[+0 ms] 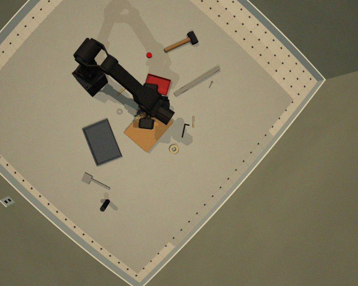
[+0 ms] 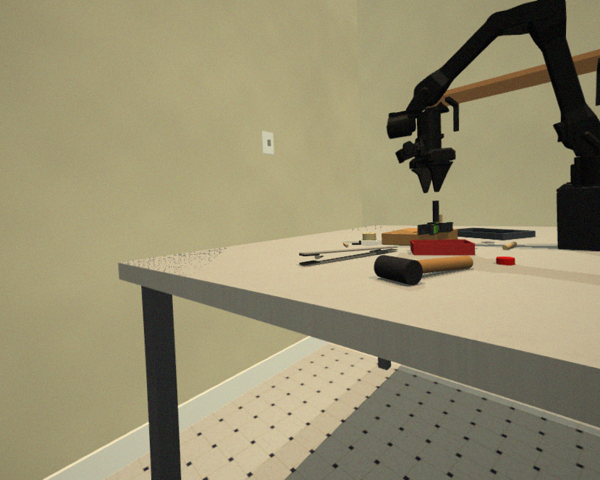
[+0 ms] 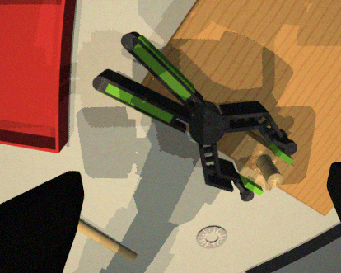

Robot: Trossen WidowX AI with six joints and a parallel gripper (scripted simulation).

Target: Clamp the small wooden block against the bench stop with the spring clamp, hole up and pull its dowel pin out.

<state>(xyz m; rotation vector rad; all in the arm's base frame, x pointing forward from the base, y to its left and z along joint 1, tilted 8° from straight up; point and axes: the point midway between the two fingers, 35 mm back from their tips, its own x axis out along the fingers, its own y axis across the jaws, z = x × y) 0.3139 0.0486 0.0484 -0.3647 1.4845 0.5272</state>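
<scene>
Now: the dowel pin 10 mm behind my hand, 60 mm to the right of it and 120 mm below it. The rest, counted from my hand: small wooden block 10 mm behind, 60 mm to the right, 130 mm below; wooden board 50 mm ahead, 70 mm to the right, 160 mm below; bench stop 20 mm behind, 70 mm to the right, 130 mm below.
</scene>
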